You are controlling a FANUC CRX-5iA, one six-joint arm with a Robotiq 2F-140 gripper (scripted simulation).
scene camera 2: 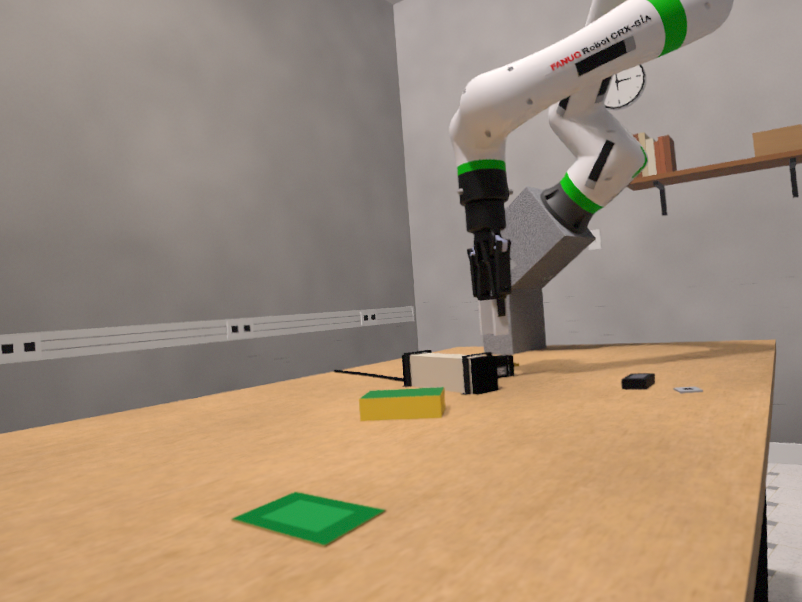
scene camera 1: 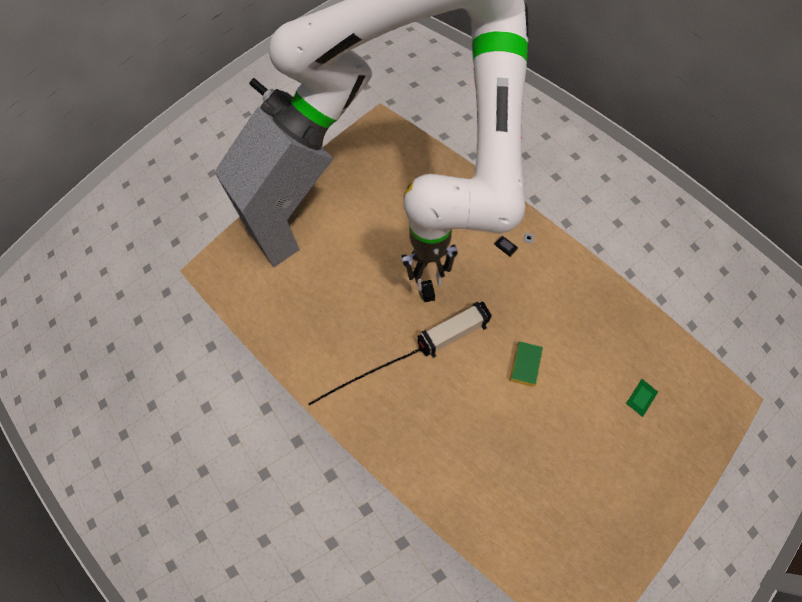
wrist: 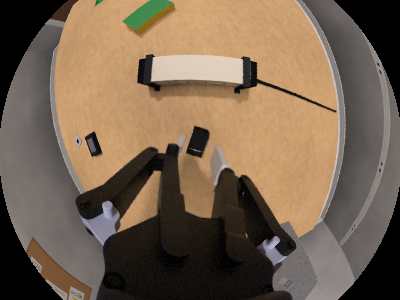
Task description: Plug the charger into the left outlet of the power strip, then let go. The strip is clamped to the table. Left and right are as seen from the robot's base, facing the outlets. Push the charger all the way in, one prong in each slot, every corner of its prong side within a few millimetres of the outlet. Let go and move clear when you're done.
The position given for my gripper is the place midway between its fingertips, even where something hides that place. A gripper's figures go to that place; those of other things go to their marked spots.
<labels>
My gripper [scene camera 2: 494,334] is 1.01 m from the lens. A green-topped yellow block [scene camera 2: 418,403]: 0.69 m from the lens. A flat green tile [scene camera 2: 316,520] is 0.39 m from the lens. The marked spots on the green-topped yellow block and the flat green tile are 0.33 m apart.
</labels>
